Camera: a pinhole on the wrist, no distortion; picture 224 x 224 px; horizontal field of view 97.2 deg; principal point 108.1 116.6 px. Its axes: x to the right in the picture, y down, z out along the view. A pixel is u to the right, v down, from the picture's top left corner.
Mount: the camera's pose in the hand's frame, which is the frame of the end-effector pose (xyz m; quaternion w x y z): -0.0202 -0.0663 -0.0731 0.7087 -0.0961 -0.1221 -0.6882
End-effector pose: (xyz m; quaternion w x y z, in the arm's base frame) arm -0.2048 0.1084 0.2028 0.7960 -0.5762 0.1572 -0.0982
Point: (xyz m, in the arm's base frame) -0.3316 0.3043 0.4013
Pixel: 162 39
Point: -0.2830 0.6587 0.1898
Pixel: 94 81
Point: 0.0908 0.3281 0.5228
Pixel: 189 164
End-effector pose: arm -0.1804 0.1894 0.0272 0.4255 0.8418 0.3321 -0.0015
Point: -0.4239 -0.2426 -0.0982
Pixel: 131 27
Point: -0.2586 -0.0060 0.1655
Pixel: 10 11
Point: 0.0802 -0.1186 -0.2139
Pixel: 108 143
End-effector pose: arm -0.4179 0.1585 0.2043 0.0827 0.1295 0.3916 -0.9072
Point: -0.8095 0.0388 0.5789
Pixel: 200 194
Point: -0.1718 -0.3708 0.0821
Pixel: 21 93
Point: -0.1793 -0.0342 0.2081
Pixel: 33 45
